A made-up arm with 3 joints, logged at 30 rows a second.
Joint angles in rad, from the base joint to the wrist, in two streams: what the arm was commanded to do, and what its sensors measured. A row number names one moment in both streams.
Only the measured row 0 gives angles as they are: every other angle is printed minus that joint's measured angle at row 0.
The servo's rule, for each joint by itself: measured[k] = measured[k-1] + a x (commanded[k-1-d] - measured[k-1]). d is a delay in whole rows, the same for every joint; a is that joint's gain. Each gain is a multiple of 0.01, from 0.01 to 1. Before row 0 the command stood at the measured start. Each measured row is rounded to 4 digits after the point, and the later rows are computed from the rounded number. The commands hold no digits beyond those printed.
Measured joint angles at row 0:
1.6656, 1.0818, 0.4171
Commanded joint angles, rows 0 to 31:
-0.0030, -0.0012, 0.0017
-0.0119, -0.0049, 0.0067
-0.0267, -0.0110, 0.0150
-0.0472, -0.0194, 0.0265
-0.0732, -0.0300, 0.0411
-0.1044, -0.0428, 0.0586
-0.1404, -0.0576, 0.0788
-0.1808, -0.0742, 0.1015
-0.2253, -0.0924, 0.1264
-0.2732, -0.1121, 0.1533
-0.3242, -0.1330, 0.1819
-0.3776, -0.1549, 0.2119
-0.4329, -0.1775, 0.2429
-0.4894, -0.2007, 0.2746
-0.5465, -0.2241, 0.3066
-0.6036, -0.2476, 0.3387
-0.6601, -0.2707, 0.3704
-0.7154, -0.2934, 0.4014
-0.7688, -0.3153, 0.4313
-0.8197, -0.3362, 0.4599
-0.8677, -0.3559, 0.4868
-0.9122, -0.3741, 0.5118
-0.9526, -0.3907, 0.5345
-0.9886, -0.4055, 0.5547
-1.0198, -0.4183, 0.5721
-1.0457, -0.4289, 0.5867
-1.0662, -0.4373, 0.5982
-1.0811, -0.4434, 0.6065
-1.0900, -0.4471, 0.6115
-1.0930, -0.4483, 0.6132
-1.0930, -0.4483, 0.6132
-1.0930, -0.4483, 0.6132
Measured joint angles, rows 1 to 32:
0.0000, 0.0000, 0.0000
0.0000, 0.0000, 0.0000
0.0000, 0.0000, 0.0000
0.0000, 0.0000, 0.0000
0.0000, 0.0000, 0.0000
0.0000, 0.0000, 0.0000
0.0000, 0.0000, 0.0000
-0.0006, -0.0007, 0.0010
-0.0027, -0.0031, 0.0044
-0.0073, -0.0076, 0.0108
-0.0149, -0.0143, 0.0202
-0.0260, -0.0232, 0.0327
-0.0409, -0.0344, 0.0482
-0.0598, -0.0476, 0.0666
-0.0828, -0.0628, 0.0875
-0.1099, -0.0797, 0.1108
-0.1409, -0.0982, 0.1363
-0.1757, -0.1180, 0.1637
-0.2141, -0.1390, 0.1926
-0.2557, -0.1609, 0.2228
-0.3001, -0.1836, 0.2539
-0.3469, -0.2067, 0.2855
-0.3957, -0.2300, 0.3174
-0.4459, -0.2532, 0.3492
-0.4971, -0.2761, 0.3805
-0.5487, -0.2984, 0.4110
-0.6002, -0.3199, 0.4403
-0.6510, -0.3404, 0.4682
-0.7006, -0.3596, 0.4944
-0.7485, -0.3773, 0.5185
-0.7941, -0.3934, 0.5402
-0.8370, -0.4076, 0.5593
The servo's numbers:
d 7
a 0.19 0.57 0.60

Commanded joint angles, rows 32 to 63:
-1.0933, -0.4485, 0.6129
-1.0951, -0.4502, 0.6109
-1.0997, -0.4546, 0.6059
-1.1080, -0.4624, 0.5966
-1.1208, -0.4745, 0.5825
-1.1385, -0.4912, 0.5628
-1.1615, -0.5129, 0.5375
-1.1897, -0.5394, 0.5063
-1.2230, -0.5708, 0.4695
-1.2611, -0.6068, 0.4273
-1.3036, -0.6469, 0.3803
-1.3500, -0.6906, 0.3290
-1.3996, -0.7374, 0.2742
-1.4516, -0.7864, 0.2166
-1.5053, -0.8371, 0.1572
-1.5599, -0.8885, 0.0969
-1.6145, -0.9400, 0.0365
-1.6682, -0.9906, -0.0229
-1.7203, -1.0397, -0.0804
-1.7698, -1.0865, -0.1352
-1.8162, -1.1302, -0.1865
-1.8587, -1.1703, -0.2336
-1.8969, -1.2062, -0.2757
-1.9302, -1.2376, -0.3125
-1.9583, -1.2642, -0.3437
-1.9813, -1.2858, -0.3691
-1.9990, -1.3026, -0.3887
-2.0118, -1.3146, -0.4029
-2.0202, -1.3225, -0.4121
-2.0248, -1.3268, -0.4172
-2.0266, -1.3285, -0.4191
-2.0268, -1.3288, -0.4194
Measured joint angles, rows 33 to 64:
-0.8767, -0.4197, 0.5757
-0.9127, -0.4297, 0.5892
-0.9447, -0.4375, 0.5996
-0.9723, -0.4430, 0.6067
-0.9952, -0.4460, 0.6106
-1.0138, -0.4473, 0.6122
-1.0288, -0.4479, 0.6128
-1.0411, -0.4482, 0.6129
-1.0514, -0.4493, 0.6117
-1.0606, -0.4523, 0.6082
-1.0696, -0.4581, 0.6012
-1.0793, -0.4674, 0.5900
-1.0905, -0.4810, 0.5737
-1.1040, -0.4992, 0.5520
-1.1203, -0.5221, 0.5246
-1.1398, -0.5499, 0.4915
-1.1628, -0.5823, 0.4530
-1.1896, -0.6191, 0.4094
-1.2201, -0.6599, 0.3612
-1.2542, -0.7041, 0.3090
-1.2917, -0.7510, 0.2536
-1.3323, -0.8001, 0.1958
-1.3755, -0.8505, 0.1365
-1.4209, -0.9015, 0.0765
-1.4679, -0.9523, 0.0169
-1.5159, -1.0021, -0.0415
-1.5641, -1.0502, -0.0977
-1.6120, -1.0958, -0.1510
-1.6589, -1.1383, -0.2006
-1.7041, -1.1770, -0.2457
-1.7471, -1.2115, -0.2858
-1.7872, -1.2415, -0.3205

